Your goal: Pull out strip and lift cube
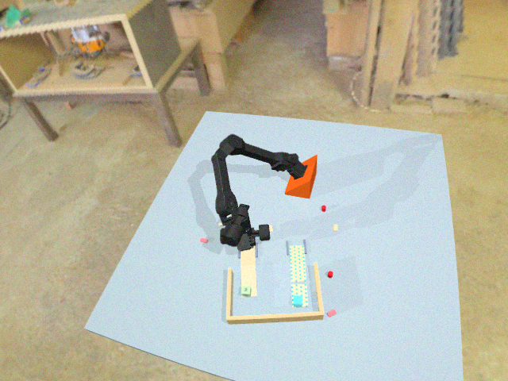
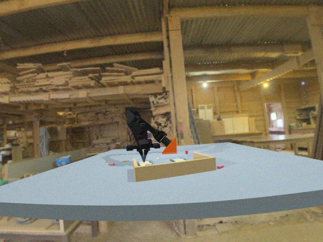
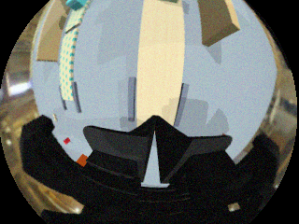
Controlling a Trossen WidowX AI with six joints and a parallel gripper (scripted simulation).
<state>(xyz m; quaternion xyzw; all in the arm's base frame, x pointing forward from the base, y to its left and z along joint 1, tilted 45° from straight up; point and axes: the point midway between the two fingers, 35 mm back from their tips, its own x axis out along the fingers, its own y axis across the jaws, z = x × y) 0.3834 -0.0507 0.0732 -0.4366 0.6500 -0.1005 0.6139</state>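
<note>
Now: gripper tip 8 cm short of the tan strip and 4 cm to the right of it. Round my gripper tip: green cube marked w 18 cm ahead, 8 cm to the left, 2 cm above; then tan chip 30 cm to the left, 20 cm behind.
</note>
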